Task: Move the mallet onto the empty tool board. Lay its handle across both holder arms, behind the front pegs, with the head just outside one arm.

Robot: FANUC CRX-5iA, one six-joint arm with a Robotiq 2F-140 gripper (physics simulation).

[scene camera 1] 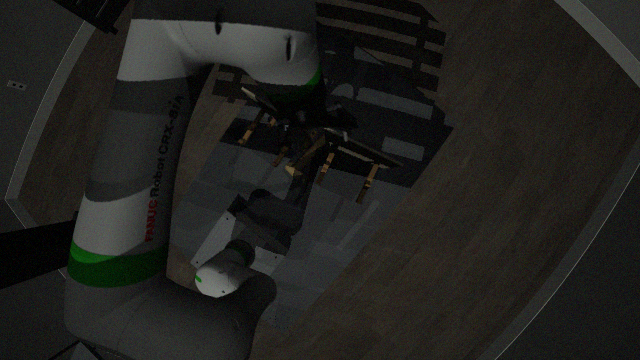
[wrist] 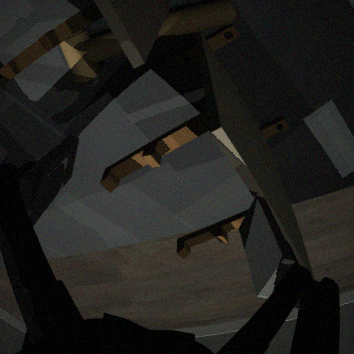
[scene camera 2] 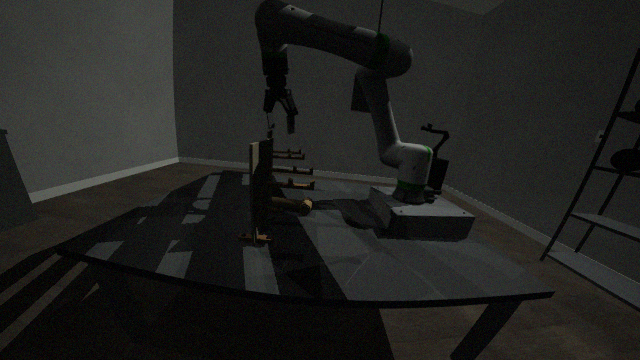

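Pixels of known places: gripper, between the fingertips: point(scene camera 1: 322, 145) point(wrist: 162, 185) point(scene camera 2: 280, 130); arm's base, origin of its link: point(scene camera 1: 239, 254) point(scene camera 2: 408, 198).
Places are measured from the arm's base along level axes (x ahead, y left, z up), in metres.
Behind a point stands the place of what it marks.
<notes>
The mallet point(scene camera 1: 294, 169) @[x 0.474, y 0.000, z -0.040 m] point(scene camera 2: 305, 205) @[x 0.472, y 0.040, z -0.044 m] point(wrist: 75, 55) @[x 0.471, y 0.006, z -0.039 m] lies low between two upright tool boards, its head toward the robot base and its handle running back past the board line. The right board point(scene camera 1: 364, 152) @[x 0.665, y -0.199, z 0.168 m] point(wrist: 250, 145) @[x 0.663, y -0.127, z 0.159 m] has two wooden holder arms, one point(scene camera 1: 326, 167) @[x 0.557, y -0.121, z 0.135 m] point(wrist: 120, 170) @[x 0.512, y -0.124, z 0.121 m] nearer the mallet and one point(scene camera 1: 367, 182) @[x 0.593, y -0.271, z 0.121 m] point(wrist: 202, 241) @[x 0.549, y -0.287, z 0.122 m] farther out; both look bare. My gripper point(scene camera 2: 281, 122) @[x 0.601, y -0.079, z 0.236 m] point(wrist: 162, 185) @[x 0.601, y -0.079, z 0.236 m] is open and empty, pointing down above the boards. In the wrist view its right finger overlaps the right board's top edge. Scene camera 1 hides the fingertips.
The left board point(scene camera 2: 261, 185) @[x 0.606, y 0.213, z 0.091 m] stands beside the mallet, and its holder arms point(scene camera 1: 282, 155) @[x 0.505, y 0.041, z 0.099 m] point(scene camera 2: 295, 185) @[x 0.510, y 0.213, z 0.099 m] point toward the robot base point(scene camera 2: 432, 222) @[x -0.008, y 0.177, z -0.023 m]. What they may bear is unclear. Both boards stand on the grey table point(scene camera 2: 410, 280) @[x 0.189, y 0.377, z -0.088 m]. A shelf rack point(scene camera 2: 570, 215) stands at the right in scene camera 2.
</notes>
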